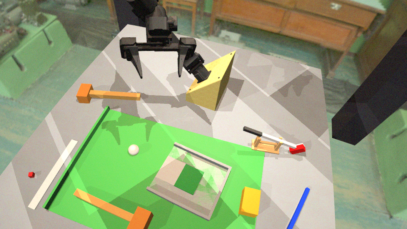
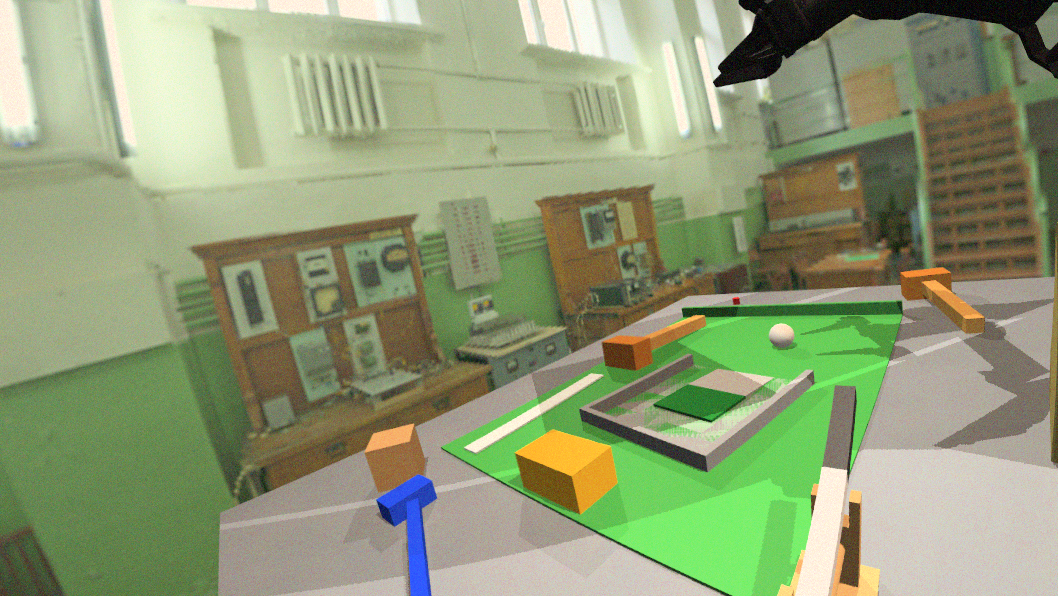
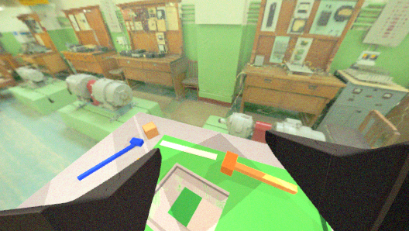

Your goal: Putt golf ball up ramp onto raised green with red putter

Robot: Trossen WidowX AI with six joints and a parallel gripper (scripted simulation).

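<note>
Right now the wooden stand is 41 cm below my gripper tip, 36 cm to the left of it and 20 cm behind it. Also, from my gripper tip: yellow block: 42 cm below, 35 cm to the left, 6 cm ahead; then white golf ball: 42 cm below, 14 cm to the right, 3 cm ahead; then red putter: 39 cm to the left, 38 cm below, 21 cm behind.
</note>
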